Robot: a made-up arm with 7 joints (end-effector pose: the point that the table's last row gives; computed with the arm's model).
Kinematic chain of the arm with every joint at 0, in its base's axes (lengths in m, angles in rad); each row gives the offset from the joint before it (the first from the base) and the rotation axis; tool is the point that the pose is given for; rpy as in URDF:
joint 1: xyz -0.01 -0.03 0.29 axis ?
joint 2: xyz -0.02 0 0.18 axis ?
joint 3: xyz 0 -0.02 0.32 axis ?
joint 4: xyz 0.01 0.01 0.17 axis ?
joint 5: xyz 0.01 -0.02 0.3 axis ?
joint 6: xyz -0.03 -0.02 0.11 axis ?
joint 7: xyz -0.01 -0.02 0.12 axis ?
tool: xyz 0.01 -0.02 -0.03 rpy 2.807 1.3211 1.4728
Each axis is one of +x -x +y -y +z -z.
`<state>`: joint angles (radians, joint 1 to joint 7).
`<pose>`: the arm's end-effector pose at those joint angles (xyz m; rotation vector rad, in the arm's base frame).
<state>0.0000 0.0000 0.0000 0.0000 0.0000 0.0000 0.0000</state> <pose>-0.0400 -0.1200 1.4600 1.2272 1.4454 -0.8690</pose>
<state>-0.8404 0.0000 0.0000 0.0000 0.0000 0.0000 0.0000</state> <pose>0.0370 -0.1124 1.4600 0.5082 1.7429 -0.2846</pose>
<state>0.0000 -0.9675 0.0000 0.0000 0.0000 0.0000 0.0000</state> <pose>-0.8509 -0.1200 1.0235 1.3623 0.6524 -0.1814</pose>
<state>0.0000 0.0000 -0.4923 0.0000 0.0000 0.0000 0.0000</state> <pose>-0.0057 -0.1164 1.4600 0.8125 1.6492 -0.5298</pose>
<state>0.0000 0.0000 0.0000 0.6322 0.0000 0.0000 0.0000</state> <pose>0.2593 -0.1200 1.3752 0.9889 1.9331 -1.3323</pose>
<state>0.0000 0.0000 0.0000 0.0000 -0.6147 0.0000 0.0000</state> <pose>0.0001 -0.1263 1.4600 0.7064 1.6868 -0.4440</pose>
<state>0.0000 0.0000 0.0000 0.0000 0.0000 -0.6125 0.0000</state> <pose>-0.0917 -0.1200 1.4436 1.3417 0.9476 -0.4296</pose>
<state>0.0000 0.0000 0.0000 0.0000 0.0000 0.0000 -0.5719</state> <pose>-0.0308 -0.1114 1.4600 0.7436 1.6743 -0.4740</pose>
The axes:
joint 1: -z
joint 2: +y
joint 3: -z
joint 4: +y
joint 5: -z
joint 6: +y
joint 7: -z

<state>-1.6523 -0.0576 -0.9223 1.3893 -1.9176 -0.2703 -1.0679</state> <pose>-0.3996 0.2271 1.0071 1.4878 -0.3869 -0.5080</pose>
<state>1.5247 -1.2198 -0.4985 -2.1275 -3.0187 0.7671 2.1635</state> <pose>-0.2205 0.3283 0.1950 -1.2697 -1.4301 0.1883</pose>
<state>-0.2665 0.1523 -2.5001 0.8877 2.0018 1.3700 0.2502</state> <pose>-0.1694 0.1229 1.3117 0.1572 1.1186 -1.7969</pose>
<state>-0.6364 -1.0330 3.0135 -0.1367 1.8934 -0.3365 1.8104</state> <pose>-0.6064 -0.5962 1.0276 1.5464 1.3558 0.3448</pose>
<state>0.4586 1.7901 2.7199 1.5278 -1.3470 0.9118 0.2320</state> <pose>0.3328 -0.4553 0.7999 -1.3704 -0.1643 0.9576</pose>
